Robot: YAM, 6 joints.
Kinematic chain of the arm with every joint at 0, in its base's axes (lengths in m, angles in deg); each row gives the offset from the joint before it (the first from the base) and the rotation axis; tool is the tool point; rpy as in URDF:
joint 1: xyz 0 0 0.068 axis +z
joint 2: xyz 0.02 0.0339 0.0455 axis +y
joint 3: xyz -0.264 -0.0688 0 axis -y
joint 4: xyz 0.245 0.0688 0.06 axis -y
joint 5: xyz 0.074 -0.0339 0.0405 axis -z
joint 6: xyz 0.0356 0 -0.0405 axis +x
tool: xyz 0 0 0 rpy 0 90 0
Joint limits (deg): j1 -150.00..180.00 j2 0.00..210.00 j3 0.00..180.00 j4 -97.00..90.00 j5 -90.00..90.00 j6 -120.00..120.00
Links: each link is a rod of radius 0.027 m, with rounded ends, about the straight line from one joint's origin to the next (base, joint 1, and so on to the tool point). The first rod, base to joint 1, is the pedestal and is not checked.
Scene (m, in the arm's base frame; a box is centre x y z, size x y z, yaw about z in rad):
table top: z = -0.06
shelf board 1: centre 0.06 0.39 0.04 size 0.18 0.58 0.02 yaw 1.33
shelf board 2: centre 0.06 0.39 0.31 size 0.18 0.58 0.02 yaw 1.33
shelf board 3: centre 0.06 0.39 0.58 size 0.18 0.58 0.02 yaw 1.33
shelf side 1: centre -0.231 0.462 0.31 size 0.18 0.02 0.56 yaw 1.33
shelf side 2: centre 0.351 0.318 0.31 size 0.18 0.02 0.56 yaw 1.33
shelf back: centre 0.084 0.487 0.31 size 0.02 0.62 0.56 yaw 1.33
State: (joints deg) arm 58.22 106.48 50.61 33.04 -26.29 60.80
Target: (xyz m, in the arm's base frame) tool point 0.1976 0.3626 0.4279
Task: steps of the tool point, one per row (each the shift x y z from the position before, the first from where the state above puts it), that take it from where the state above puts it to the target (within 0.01 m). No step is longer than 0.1 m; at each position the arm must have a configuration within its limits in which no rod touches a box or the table.
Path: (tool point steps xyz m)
1: -0.0057 -0.0549 0.0099
2: -0.0133 -0.0527 -0.0001
3: -0.0193 -0.0483 -0.0098
4: 0.0211 0.0194 0.0851
5: 0.0013 -0.0008 0.0935
6: -0.0198 -0.0217 0.0929
7: 0.0232 0.0567 0.0140
8: 0.0167 0.0647 0.0002
9: 0.0069 0.0692 -0.0142

